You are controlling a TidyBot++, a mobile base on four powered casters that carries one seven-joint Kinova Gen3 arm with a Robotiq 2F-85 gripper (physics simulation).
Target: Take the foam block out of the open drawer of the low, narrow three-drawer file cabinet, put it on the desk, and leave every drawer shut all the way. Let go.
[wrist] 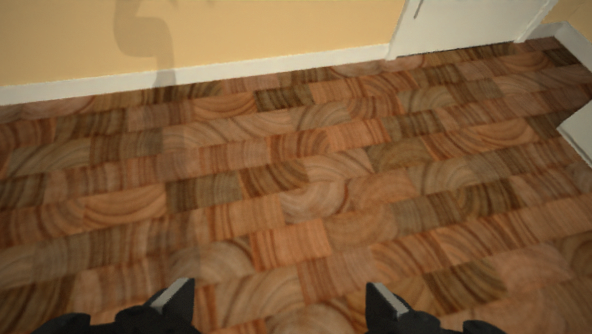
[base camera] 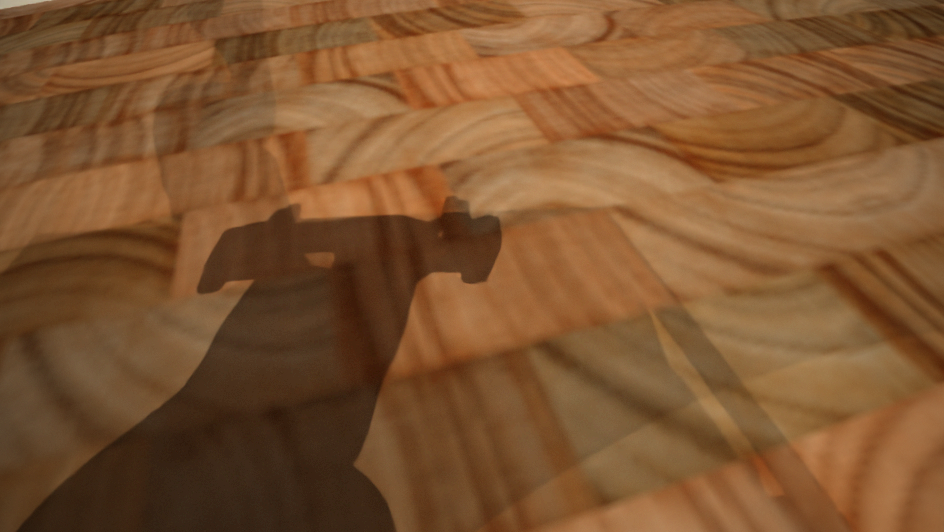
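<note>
My gripper [wrist: 280,299] is open, with nothing between its fingers. Its two dark fingers with light pads stand wide apart at the bottom of the wrist view, above the wooden floor. The foam block, the file cabinet and its drawers do not show in the base camera view or the wrist view. A white flat-sided piece [wrist: 581,131] is cut off by the right edge of the wrist view; I cannot tell whether it belongs to the desk, the cabinet or something else.
A yellow wall [wrist: 275,30] with a white baseboard [wrist: 280,62] runs across the back of the wrist view. A white door [wrist: 460,25] is at the upper right. The wood-block floor [base camera: 561,264] [wrist: 300,200] carries the robot's dark shadow [base camera: 297,343] in the base camera view.
</note>
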